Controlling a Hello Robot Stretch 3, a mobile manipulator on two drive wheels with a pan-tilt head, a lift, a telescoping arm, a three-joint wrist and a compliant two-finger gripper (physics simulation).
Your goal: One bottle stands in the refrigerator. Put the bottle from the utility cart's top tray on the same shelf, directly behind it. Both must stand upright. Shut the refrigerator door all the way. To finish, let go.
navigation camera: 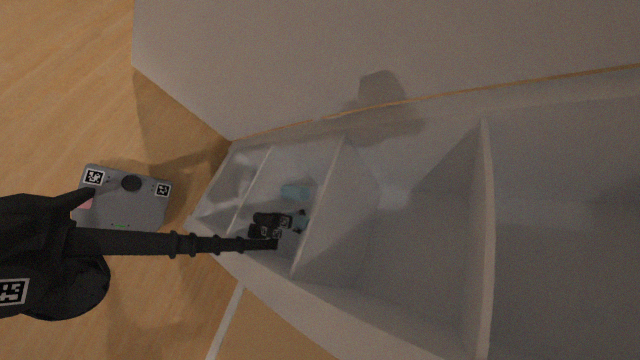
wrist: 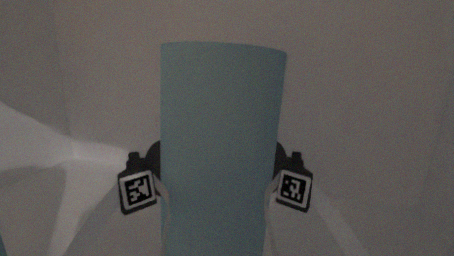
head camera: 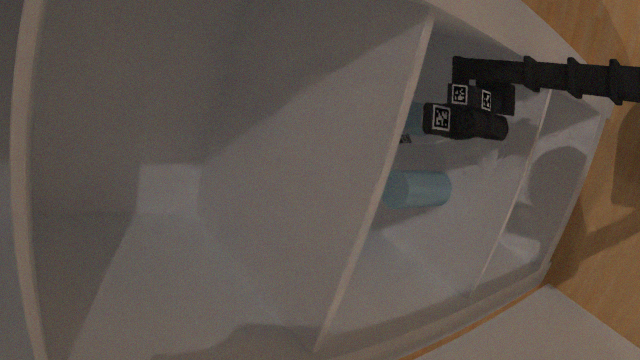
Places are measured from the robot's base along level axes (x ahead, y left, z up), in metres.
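Where they show: robot's base at its link origin: [navigation camera: 131, 182].
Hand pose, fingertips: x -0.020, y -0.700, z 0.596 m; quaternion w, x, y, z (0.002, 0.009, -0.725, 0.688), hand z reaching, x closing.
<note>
Each offset is from my fingertips to the top centre of the thing.
My gripper [navigation camera: 300, 221] [wrist: 216, 156] is shut on a blue bottle @(0.037 m left, 0.000 m ahead, 0.080 m up) [head camera: 415, 118] [wrist: 222, 100] inside the refrigerator, with a fingertip on each side of it. The held bottle looks upright; its base is hidden, so I cannot tell if it touches the shelf. The other blue bottle @(0.097 m left, 0.136 m ahead, 0.067 m up) [head camera: 422, 189] [navigation camera: 295, 192] stands upright on the same level, beside and nearer the front than the held one. A sliver of blue shows at the lower left edge of the wrist view. A large white panel [navigation camera: 300, 55] [head camera: 540, 325], apparently the open door, stands along one side of the refrigerator. The cart is not recognisable.
A shelf edge [head camera: 407, 95] [navigation camera: 320, 200] runs just above the bottles, and another shelf edge [head camera: 520, 195] [navigation camera: 252, 185] lies below. My thin black arm [head camera: 585, 80] [navigation camera: 200, 244] reaches in close to the refrigerator's side wall. My grey base [navigation camera: 122, 205] is on the wooden floor outside.
</note>
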